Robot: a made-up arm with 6 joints. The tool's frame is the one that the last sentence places.
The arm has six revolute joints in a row. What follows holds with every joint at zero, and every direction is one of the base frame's. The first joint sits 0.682 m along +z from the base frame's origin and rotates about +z. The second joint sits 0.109 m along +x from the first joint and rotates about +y. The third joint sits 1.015 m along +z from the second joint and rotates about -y. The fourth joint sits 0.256 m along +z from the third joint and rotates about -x. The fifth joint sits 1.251 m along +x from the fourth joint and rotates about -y. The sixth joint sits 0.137 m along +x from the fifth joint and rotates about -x. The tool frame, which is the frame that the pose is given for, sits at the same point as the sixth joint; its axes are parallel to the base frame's.
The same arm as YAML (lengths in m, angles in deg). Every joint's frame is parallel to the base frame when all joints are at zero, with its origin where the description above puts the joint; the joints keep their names.
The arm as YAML. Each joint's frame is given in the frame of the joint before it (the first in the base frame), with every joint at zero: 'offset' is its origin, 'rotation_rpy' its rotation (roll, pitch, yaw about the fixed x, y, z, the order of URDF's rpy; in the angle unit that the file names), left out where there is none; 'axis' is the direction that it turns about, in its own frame. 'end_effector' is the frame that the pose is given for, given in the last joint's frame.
length_unit: m
angle_unit: deg
chain:
  - id: joint 1
    offset: [0.0, 0.0, 0.682]
    axis: [0.0, 0.0, 1.0]
  - id: joint 2
    offset: [0.109, 0.0, 0.0]
    axis: [0.0, 1.0, 0.0]
  - id: joint 3
    offset: [0.0, 0.0, 1.015]
    axis: [0.0, -1.0, 0.0]
  - id: joint 4
    offset: [0.0, 0.0, 0.256]
    axis: [-1.0, 0.0, 0.0]
  - id: joint 5
    offset: [1.251, 0.0, 0.0]
    axis: [0.0, -1.0, 0.0]
  - id: joint 6
    offset: [0.137, 0.0, 0.0]
    axis: [-1.0, 0.0, 0.0]
end_effector:
  offset: [0.0, 0.0, 0.0]

